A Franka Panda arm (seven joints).
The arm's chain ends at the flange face. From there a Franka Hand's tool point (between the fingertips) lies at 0.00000 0.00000 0.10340 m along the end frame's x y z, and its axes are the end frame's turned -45 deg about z.
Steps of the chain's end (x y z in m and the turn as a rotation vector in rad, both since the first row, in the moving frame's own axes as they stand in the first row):
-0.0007, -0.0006, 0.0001, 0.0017, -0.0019, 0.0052
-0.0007, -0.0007, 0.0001, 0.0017, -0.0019, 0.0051
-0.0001, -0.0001, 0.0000, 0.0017, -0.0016, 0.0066
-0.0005, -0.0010, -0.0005, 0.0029, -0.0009, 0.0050
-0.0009, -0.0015, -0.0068, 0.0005, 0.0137, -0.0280
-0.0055, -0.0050, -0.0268, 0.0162, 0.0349, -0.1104
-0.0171, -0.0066, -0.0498, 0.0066, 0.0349, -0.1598
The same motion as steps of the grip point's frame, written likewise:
-0.0001, -0.0012, 0.0001, 0.0025, -0.0001, 0.0052
0.0000, -0.0013, 0.0001, 0.0025, -0.0001, 0.0051
0.0000, -0.0004, 0.0000, 0.0023, 0.0001, 0.0066
0.0005, -0.0013, -0.0005, 0.0027, 0.0014, 0.0050
0.0015, -0.0007, -0.0068, -0.0093, 0.0100, -0.0280
0.0034, -0.0063, -0.0269, -0.0132, 0.0361, -0.1104
-0.0042, -0.0149, -0.0499, -0.0200, 0.0293, -0.1598

